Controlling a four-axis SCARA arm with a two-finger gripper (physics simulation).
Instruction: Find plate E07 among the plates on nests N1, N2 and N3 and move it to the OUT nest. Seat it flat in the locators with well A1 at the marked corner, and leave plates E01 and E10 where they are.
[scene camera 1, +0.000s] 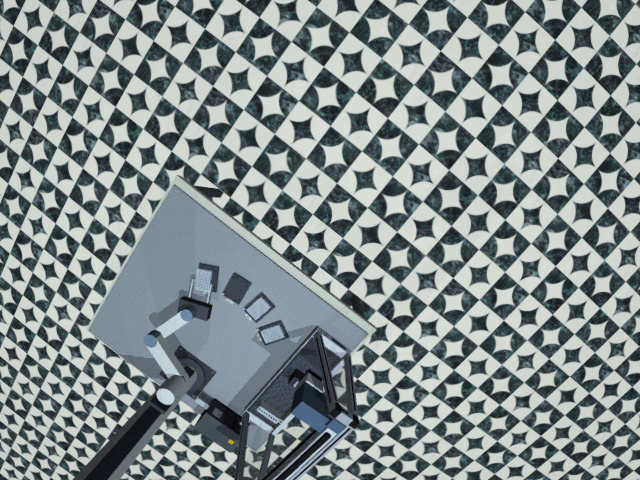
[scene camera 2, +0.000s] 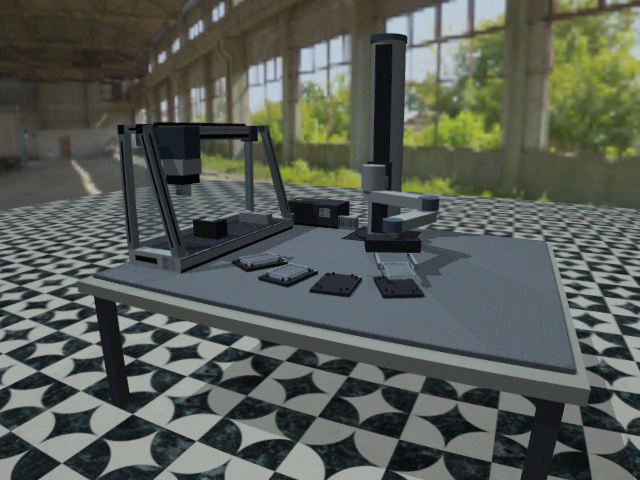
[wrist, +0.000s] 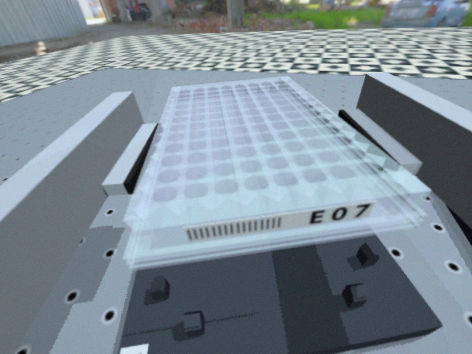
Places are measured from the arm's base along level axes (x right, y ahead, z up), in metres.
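Pixels of known places: gripper, between the fingertips: (scene camera 1: 202, 281) (scene camera 2: 397, 266) (wrist: 249, 104); arm's base, origin of its link: (scene camera 1: 188, 371).
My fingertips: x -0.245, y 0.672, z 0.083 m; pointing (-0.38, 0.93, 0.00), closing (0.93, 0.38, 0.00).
For each thing: its top centre in the pictures, then the offset to it from my fingertips. "*": a spot on its surface instead.
- Plate E07, centre of its top: (wrist: 244, 112) (scene camera 2: 398, 267) (scene camera 1: 202, 281) dx -0.002, dy -0.002, dz -0.003 m
- bare dark nest, centre of its top: (scene camera 2: 336, 279) (scene camera 1: 235, 289) dx +0.175, dy +0.055, dz -0.048 m
- nearer, centre of its top: (scene camera 2: 288, 269) (scene camera 1: 258, 309) dx +0.352, dy +0.044, dz -0.044 m
- hanging blue-grey head, a spot on its surface: (scene camera 2: 178, 149) * dx +0.738, dy +0.106, dz +0.342 m
- black block, a spot on its surface: (scene camera 2: 209, 227) * dx +0.795, dy -0.107, dz +0.026 m
- black box, a spot on its surface: (scene camera 2: 319, 211) * dx +0.588, dy -0.705, dz +0.010 m
Plate E07 (scene camera 1: 203, 277) (scene camera 2: 397, 270) (wrist: 240, 155), clear with a barcode label, is raised above a dark nest (scene camera 1: 215, 274) (scene camera 2: 400, 289) (wrist: 225, 300) and looks about level. In the wrist view the nest's locators stand apart from it. My gripper (scene camera 1: 202, 283) (scene camera 2: 396, 268) (wrist: 249, 104) is shut on the plate's two long sides. A bare dark nest (scene camera 1: 237, 288) (scene camera 2: 336, 284) lies beside that one. Two other plates, one nearer (scene camera 1: 258, 307) (scene camera 2: 287, 272) and one farther along (scene camera 1: 271, 333) (scene camera 2: 260, 259), sit on their nests; their labels are unreadable. Nest names cannot be read.
A gantry frame (scene camera 2: 273, 170) with a hanging blue-grey head (scene camera 1: 310, 400) (scene camera 2: 178, 149) stands past the farther plate. A black block (scene camera 2: 209, 227) is on its deck. A black box (scene camera 1: 219, 426) (scene camera 2: 319, 211) stands near the arm's column (scene camera 2: 387, 103).
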